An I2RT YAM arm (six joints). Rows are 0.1 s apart.
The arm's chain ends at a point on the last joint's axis. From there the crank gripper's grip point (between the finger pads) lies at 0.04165 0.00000 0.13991 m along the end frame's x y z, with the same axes.
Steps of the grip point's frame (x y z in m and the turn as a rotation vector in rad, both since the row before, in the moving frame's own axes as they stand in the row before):
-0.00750, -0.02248, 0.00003, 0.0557, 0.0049, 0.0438
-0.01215, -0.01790, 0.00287, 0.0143, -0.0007, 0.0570
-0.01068, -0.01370, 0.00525, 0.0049, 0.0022, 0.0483
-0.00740, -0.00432, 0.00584, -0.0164, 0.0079, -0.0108
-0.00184, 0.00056, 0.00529, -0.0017, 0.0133, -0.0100
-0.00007, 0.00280, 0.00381, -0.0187, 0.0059, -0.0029
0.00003, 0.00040, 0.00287, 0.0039, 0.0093, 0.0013
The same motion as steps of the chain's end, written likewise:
-0.00832, -0.01654, 0.00040, 0.0557, 0.0049, 0.0438
-0.01204, -0.01827, 0.00284, 0.0143, -0.0007, 0.0570
-0.01096, -0.01503, 0.00534, 0.0049, 0.0022, 0.0483
-0.00851, -0.00616, 0.00619, -0.0164, 0.0079, -0.0108
-0.00370, 0.00075, 0.00586, -0.0017, 0.0133, -0.0100
-0.00090, 0.00031, 0.00408, -0.0187, 0.0059, -0.0029
-0.00127, 0.00089, 0.00326, 0.0039, 0.0093, 0.0013

